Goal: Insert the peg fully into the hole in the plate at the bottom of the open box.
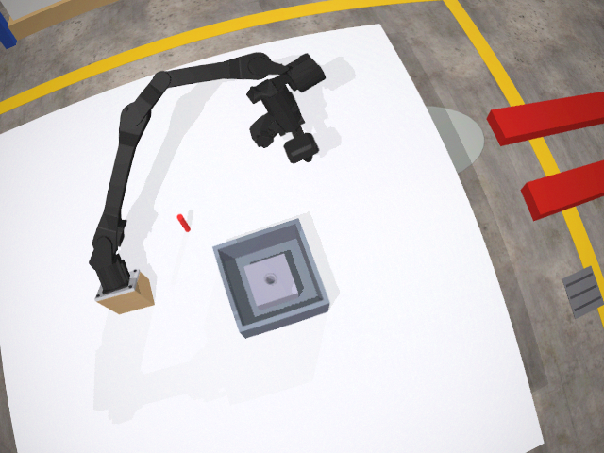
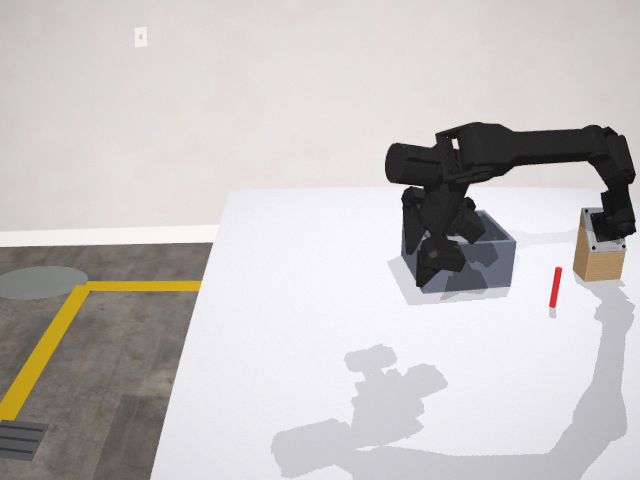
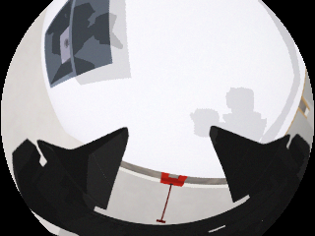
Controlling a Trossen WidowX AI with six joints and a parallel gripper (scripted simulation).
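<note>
Right now my hand is 300 mm past the red peg, 110 mm above it and 50 mm to the left of it. From my hand the other things lie so: grey box 240 mm to the right, 150 mm behind, 120 mm below; then pale plate 240 mm to the right, 150 mm behind, 110 mm below.
</note>
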